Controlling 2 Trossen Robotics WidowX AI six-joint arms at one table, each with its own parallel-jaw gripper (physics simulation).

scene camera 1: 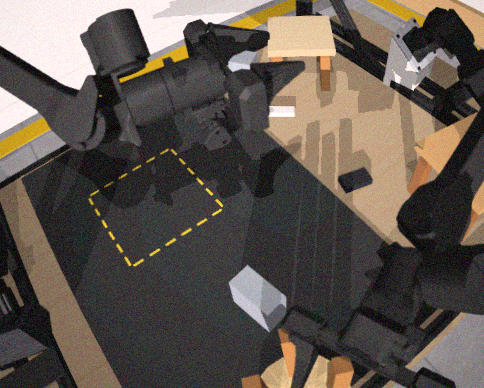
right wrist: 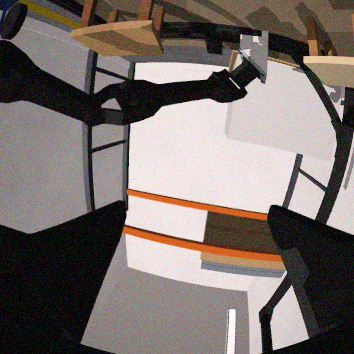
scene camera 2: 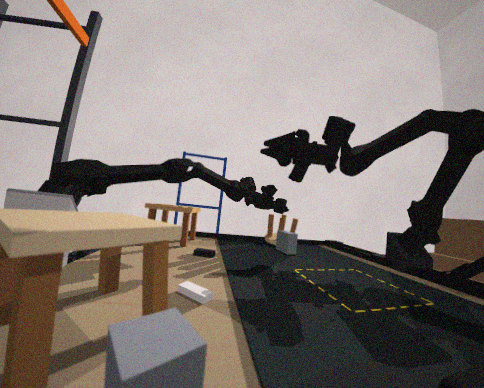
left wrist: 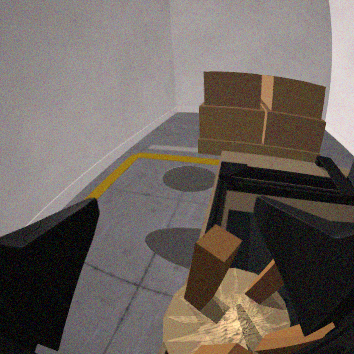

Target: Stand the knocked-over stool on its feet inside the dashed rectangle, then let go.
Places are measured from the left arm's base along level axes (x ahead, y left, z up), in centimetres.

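Pixels of known places: left gripper, fingertip midpoint: (left wrist: 177,205); right gripper, fingertip midpoint: (scene camera 1: 285,49) (right wrist: 199,211) (scene camera 2: 261,147); left arm's base, origin of the base link: (scene camera 1: 416,44) (right wrist: 251,67) (scene camera 2: 50,208); right arm's base, origin of the base link: (scene camera 2: 409,244).
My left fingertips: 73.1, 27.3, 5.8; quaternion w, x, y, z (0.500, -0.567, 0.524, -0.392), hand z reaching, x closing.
Note:
For each thing: its middle in the pictures, then the offset to it from my left fingertips, as dx, dy, dz.
- knocked-over stool, body centre: (left wrist: 250,314) (scene camera 2: 281,228) -3.3, -5.6, -8.9
- grey block, body centre: (scene camera 1: 258,299) (scene camera 2: 286,241) -10.2, -18.8, -11.9
- pale-topped stool, body centre: (scene camera 2: 85,271) (scene camera 1: 299,53) (right wrist: 342,52) -59.0, -48.4, -10.1
- black block, body centre: (scene camera 1: 355,180) (scene camera 2: 204,252) -39.7, -21.2, -15.1
- white block, body centre: (scene camera 2: 195,291) (scene camera 1: 281,111) -45.7, -43.4, -15.2
The knocked-over stool (scene camera 1: 276,374) (scene camera 2: 270,226) (left wrist: 190,325) has a round pale seat and lies upside down, its brown legs pointing up. It is at the bottom edge in scene camera 1, outside the yellow dashed rectangle (scene camera 1: 132,265) (scene camera 2: 357,311) on the dark mat. My left gripper (scene camera 2: 281,205) (left wrist: 177,205) is open and empty, above the stool; in its wrist view the seat and legs show low between the fingers and partly behind the right-hand one. My right gripper (scene camera 1: 286,50) (scene camera 2: 265,146) (right wrist: 199,211) is open and empty, raised high, away from the stool.
A grey block (scene camera 1: 257,295) (scene camera 2: 287,242) stands beside the stool. A pale-topped stool (scene camera 1: 301,36) (scene camera 2: 90,232) and another stool (scene camera 1: 445,145) (scene camera 2: 172,206) stand upright on the wood. A black block (scene camera 1: 356,180) (scene camera 2: 204,252) and a white block (scene camera 1: 282,111) (scene camera 2: 195,292) lie between them.

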